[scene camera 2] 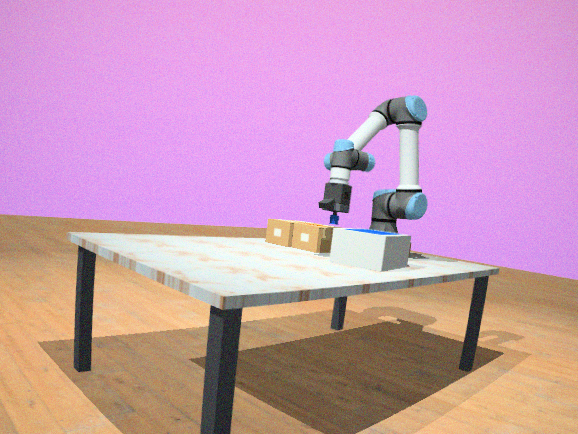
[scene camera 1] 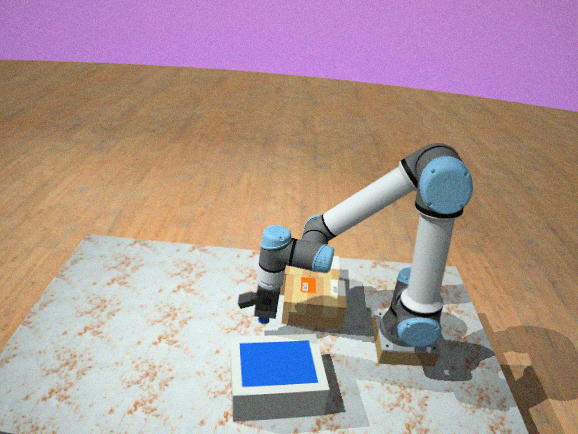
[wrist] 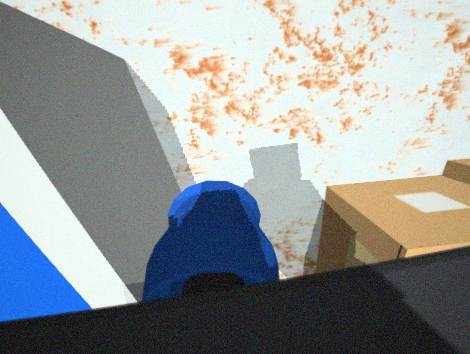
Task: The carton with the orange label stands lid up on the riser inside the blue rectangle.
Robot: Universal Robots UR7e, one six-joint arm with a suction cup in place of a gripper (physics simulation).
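Frame: origin at the arm's base, x right, y back, z down, level; millimetres.
Seen in the pictures: hand, its tool point: [scene camera 2: 333,224] [scene camera 1: 263,319] [wrist: 215,222].
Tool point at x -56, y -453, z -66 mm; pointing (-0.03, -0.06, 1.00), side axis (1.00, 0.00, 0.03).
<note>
A point is followed by its place in that frame.
The carton with the orange label [scene camera 1: 320,316] [scene camera 2: 306,246] @[x 115, y -392, z 45 mm] [wrist: 350,207] @[x 59, y -392, z 16 mm] stands on the table behind the riser in scene camera 1, with its orange label [scene camera 1: 308,285] @[x 148, y -311, z -42 mm] on the upward face. The white riser [scene camera 1: 280,404] @[x -307, y -391, z -8 mm] [scene camera 2: 356,251] @[x -226, y -529, z 9 mm] [wrist: 95,105] @[x -122, y -505, z -9 mm] bears a filled blue rectangle [scene camera 1: 279,363] @[x -211, y -401, z -59 mm] [scene camera 2: 376,231] @[x -208, y -390, z -61 mm] [wrist: 30,275] @[x -151, y -431, z -59 mm] on its top, with no carton on it. My suction gripper [scene camera 1: 263,320] [scene camera 2: 334,220] [wrist: 215,200] has its blue cup pointing down, shut with nothing on it. It hangs above the table, left of the carton and behind the riser in scene camera 1.
A second carton [scene camera 2: 278,234] @[x 269, y -402, z 17 mm] [wrist: 457,169] @[x 204, y -399, z 49 mm] stands beside the labelled carton, on its far side from the riser; my arm hides most of it in scene camera 1. The arm's base stands on a block [scene camera 1: 407,356] @[x -94, y 2, z 19 mm] at the right of the table [scene camera 1: 75,350] @[x -138, y -1031, z 61 mm] [scene camera 2: 200,265] @[x -127, y -1101, z 61 mm].
</note>
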